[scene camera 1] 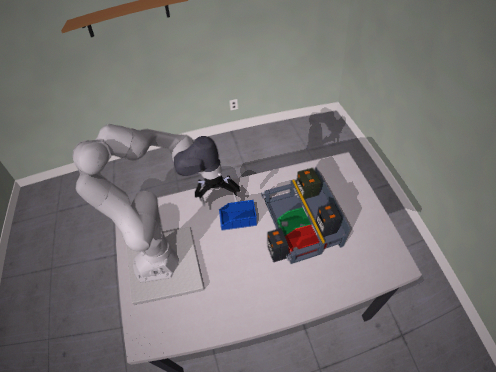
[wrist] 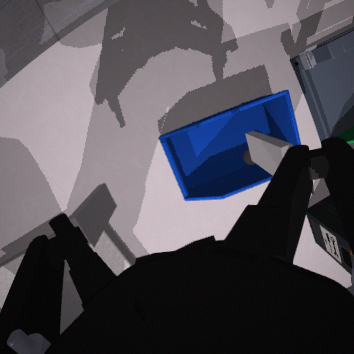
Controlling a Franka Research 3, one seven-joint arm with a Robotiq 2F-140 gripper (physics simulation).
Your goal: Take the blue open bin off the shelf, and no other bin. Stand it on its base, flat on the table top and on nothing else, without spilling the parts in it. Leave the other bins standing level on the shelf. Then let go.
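Note:
The blue open bin stands upright on the table top, apart from the grey shelf. In the wrist view a round grey part shows inside it, partly hidden by a finger pad; other contents cannot be made out. My gripper is wide open and empty. It hangs above the table, just behind and to the left of the bin in the scene view. The green bin and red bin sit side by side in the shelf and look level.
Dark boxes with orange marks stand at the shelf's back, its right side and its front left corner. The robot's base plate lies left of the blue bin. The shelf's near edge is close to the bin's right end.

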